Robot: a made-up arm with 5 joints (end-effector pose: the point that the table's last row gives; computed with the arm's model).
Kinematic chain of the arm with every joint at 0, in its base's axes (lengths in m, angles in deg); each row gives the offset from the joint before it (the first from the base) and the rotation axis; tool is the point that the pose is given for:
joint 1: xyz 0 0 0.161 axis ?
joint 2: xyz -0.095 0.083 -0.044 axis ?
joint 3: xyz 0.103 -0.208 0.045 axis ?
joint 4: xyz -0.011 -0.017 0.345 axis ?
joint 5: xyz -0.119 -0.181 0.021 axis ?
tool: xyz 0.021 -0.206 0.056
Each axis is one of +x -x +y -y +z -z.
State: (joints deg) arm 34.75 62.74 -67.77 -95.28 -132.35
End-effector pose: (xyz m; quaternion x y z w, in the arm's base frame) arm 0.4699 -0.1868 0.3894 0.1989 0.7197 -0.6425 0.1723
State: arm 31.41 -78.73 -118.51 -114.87 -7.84
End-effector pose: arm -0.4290 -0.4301 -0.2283 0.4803 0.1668 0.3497 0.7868
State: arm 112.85 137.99 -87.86 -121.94 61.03
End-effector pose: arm 0.0051 -0.4889 -0.3911 -0.4155 -0.7233 -0.2531 0.4901
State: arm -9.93 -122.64 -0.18 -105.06 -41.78
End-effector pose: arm -0.6234 0.2828 0.6762 -0.7548 -0.2192 0.6169 0.0401
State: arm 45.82 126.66 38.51 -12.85 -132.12
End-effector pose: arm 0.0594 0.2613 0.2106 0.1344 0.8172 0.2602 0.4964
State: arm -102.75 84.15 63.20 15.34 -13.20
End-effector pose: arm -0.0123 -0.5257 0.1081 0.3275 -0.7419 0.1339 0.5696
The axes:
joint 1: -x
joint 2: +z
joint 3: -x
joint 4: -y
joint 5: -x

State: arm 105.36 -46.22 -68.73 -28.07 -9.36
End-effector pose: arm -0.6234 -0.0962 0.6634 -0.1977 -0.1753 -0.0757 0.9615
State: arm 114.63 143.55 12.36 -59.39 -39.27
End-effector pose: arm 0.2181 0.2278 -0.4739 0.5894 -0.7976 -0.1179 0.0500
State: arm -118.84 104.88 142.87 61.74 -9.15
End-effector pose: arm -0.3749 -0.0305 0.1626 -0.3575 -0.8483 -0.3133 0.2334
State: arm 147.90 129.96 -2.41 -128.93 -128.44
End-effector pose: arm 0.1576 0.0113 -0.4541 -0.8298 -0.0246 -0.5569 0.0252
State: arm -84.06 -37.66 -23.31 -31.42 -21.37
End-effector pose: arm -0.5418 -0.2524 -0.3235 0.8874 0.2921 -0.1178 0.3367
